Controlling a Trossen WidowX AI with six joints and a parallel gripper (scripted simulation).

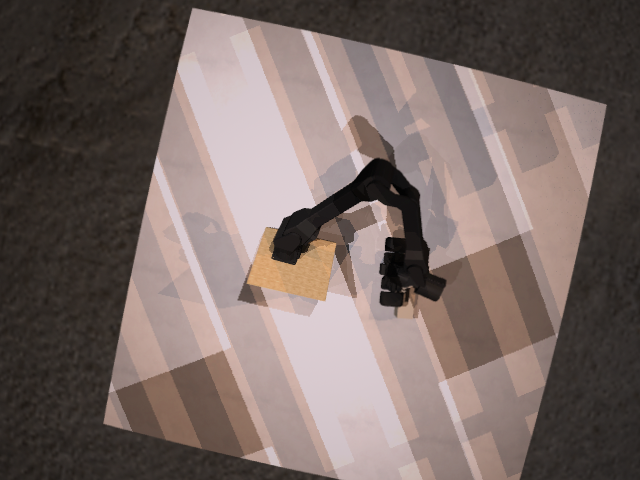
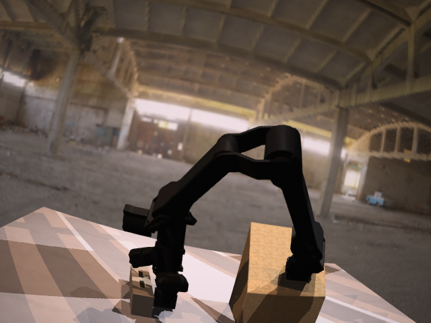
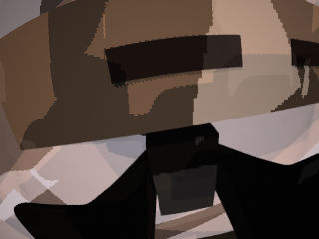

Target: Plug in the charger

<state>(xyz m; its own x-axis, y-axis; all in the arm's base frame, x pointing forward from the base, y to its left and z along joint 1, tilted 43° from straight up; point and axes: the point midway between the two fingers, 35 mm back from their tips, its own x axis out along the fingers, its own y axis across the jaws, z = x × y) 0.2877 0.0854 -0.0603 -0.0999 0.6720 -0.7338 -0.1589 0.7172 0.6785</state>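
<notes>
Right now the black charger is 20 mm ahead of my gripper tip and 10 mm above it.
</notes>
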